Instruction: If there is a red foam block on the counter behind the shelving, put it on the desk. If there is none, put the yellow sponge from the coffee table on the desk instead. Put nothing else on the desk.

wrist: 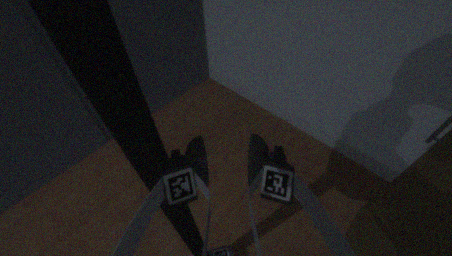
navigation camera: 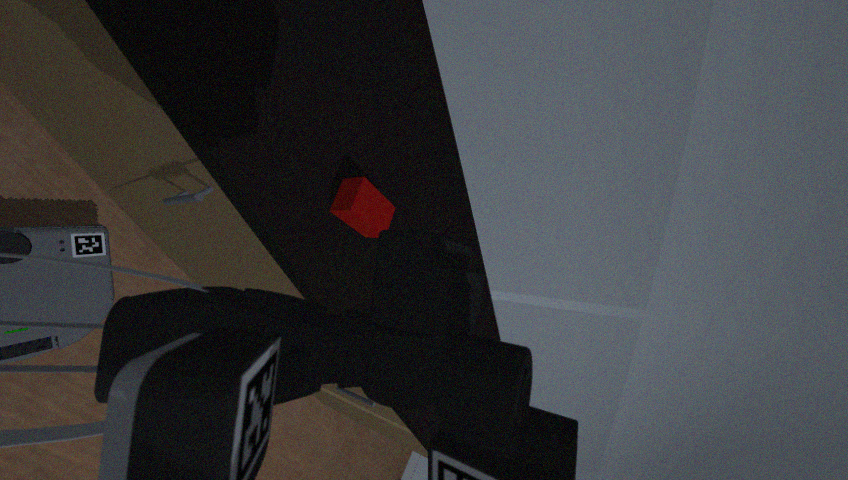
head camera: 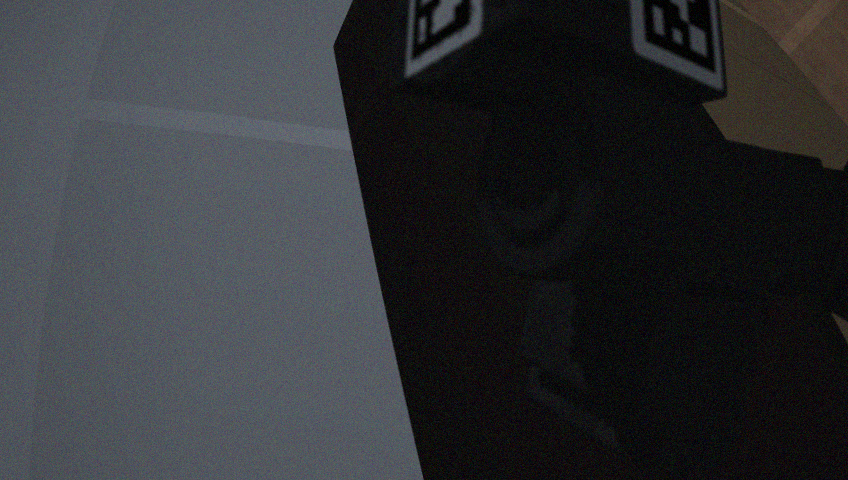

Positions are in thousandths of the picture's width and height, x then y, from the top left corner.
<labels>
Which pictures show the red foam block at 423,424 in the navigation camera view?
The navigation camera view only.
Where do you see a counter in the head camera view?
At 537,655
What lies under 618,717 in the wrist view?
The gripper.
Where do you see a counter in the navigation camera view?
266,289
</labels>
